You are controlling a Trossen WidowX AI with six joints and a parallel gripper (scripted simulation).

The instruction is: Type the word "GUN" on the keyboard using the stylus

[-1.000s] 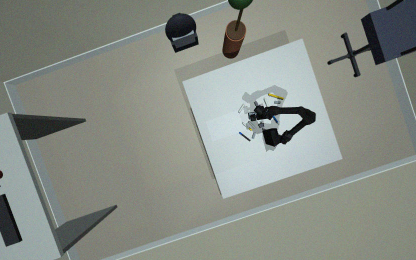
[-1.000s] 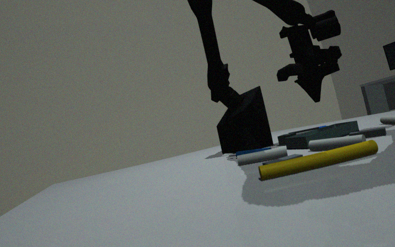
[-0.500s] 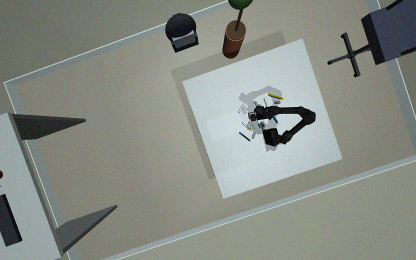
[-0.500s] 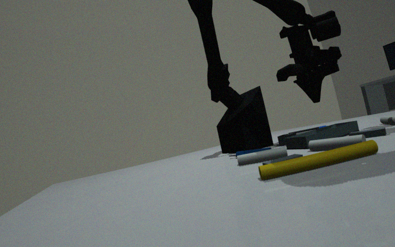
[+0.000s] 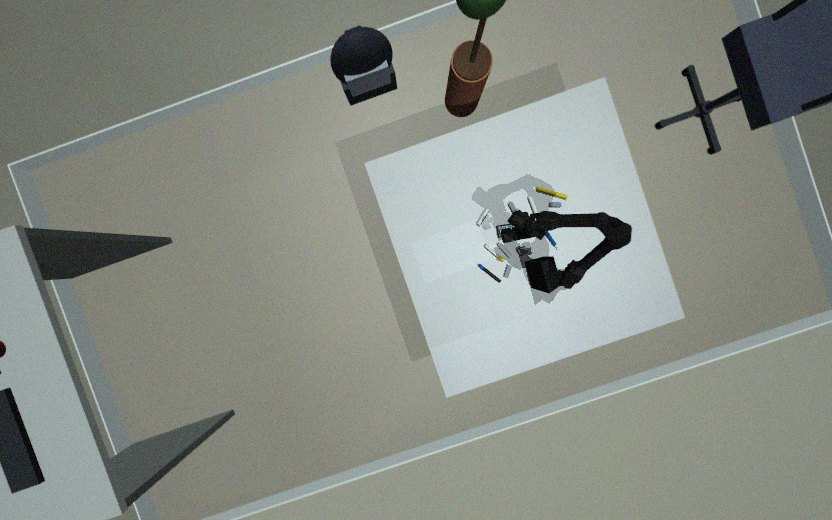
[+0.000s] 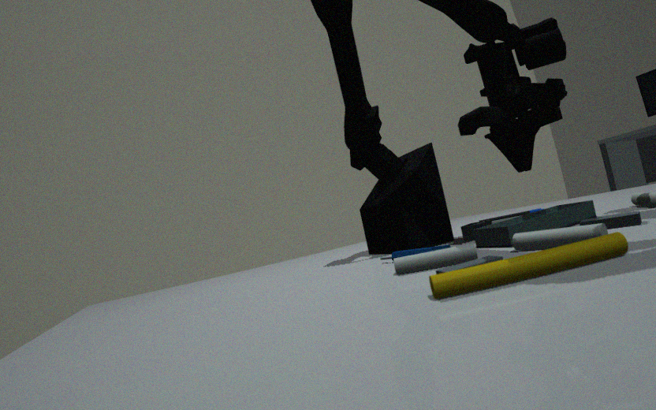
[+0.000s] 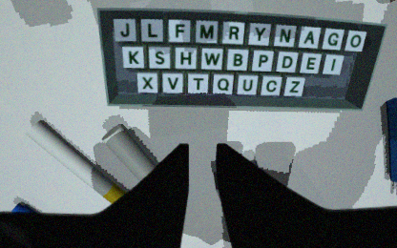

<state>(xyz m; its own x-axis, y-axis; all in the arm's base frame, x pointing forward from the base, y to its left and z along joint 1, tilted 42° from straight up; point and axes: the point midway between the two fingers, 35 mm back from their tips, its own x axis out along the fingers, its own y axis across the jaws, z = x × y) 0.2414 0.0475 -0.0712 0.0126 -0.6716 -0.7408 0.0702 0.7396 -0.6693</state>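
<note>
My gripper tip is 9 cm past the blue stylus, 20 cm to the left of it and 9 cm above it. Round my gripper tip: grey block 13 cm ahead, 5 cm to the right, 9 cm below; blue-black pen 14 cm behind, 17 cm to the left, 9 cm below; yellow-tipped pen 8 cm behind, 10 cm to the left, 9 cm below.
</note>
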